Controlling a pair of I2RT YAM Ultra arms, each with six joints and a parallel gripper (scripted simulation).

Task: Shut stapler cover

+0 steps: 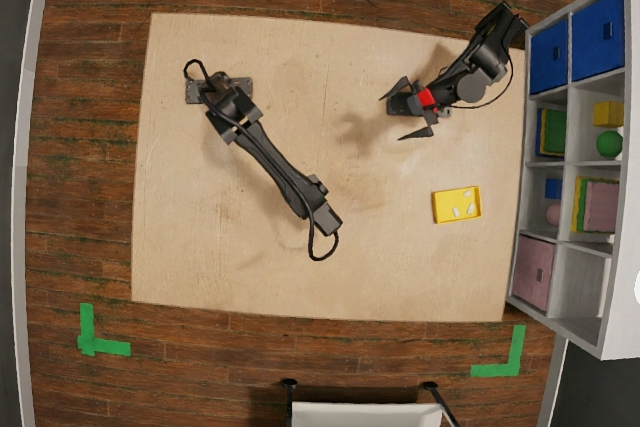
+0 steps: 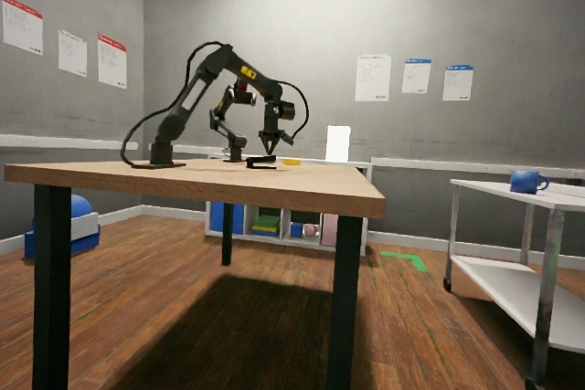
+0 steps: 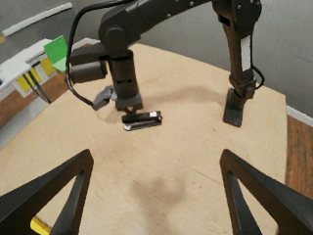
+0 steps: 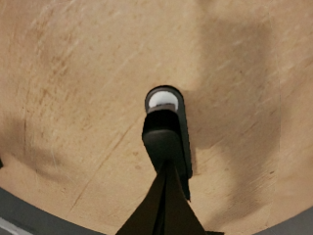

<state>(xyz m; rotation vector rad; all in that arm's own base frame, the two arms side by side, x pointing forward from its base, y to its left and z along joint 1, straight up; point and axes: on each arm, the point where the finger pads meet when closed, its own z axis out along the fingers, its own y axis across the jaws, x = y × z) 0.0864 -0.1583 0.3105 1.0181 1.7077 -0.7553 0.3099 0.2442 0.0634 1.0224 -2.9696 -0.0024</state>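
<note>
Right now my right hand is 2 cm to the left of the stapler cover, 2 cm past it and 2 cm above it. Also, from my right hand: stapler (4 cm below, 2 cm to the right, 2 cm behind); yellow tray (46 cm to the left, 5 cm below, 1 cm ahead).
</note>
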